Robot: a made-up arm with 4 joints.
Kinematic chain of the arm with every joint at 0, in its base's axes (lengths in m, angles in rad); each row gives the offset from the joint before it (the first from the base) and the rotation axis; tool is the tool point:
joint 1: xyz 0 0 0.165 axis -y
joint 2: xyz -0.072 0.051 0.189 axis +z
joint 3: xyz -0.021 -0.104 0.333 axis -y
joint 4: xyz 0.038 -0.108 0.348 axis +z
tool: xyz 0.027 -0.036 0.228
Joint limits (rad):
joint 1: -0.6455..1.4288
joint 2: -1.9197..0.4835
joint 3: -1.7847..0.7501
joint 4: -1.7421..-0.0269
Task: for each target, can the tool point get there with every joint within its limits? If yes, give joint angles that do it. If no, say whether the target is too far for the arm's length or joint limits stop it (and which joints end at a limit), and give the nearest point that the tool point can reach.
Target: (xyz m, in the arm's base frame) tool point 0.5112 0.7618 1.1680
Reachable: no: too far | nearest point 0.4377 0.5145 1.0303 | short by 0.292 m
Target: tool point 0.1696 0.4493 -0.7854
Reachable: no: joint limits stop it (at a limit: joint 1, joint 2, joint 3, joint 4) | nearest point 0.6113 0.0764 0.1267 | short by 1.080 m
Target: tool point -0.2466 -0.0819 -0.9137
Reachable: no: joint limits stop it (at a limit: joint 1, joint 2, joint 3) | nearest point -0.4128 -0.3606 -0.2729 | short by 0.718 m
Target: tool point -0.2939 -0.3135 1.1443
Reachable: yes | joints 0.2722 -0.6635 -0.4770 -0.9379
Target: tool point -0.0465 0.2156 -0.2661
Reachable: no: joint limits stop it (at a limit: joint 1, joint 2, joint 3, joint 4) | nearest point -0.4026 -0.3604 -0.2687 | short by 0.677 m
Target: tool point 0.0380 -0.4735 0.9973
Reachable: yes | joints -0.2309 -1.2523 -1.0222 -1.4967
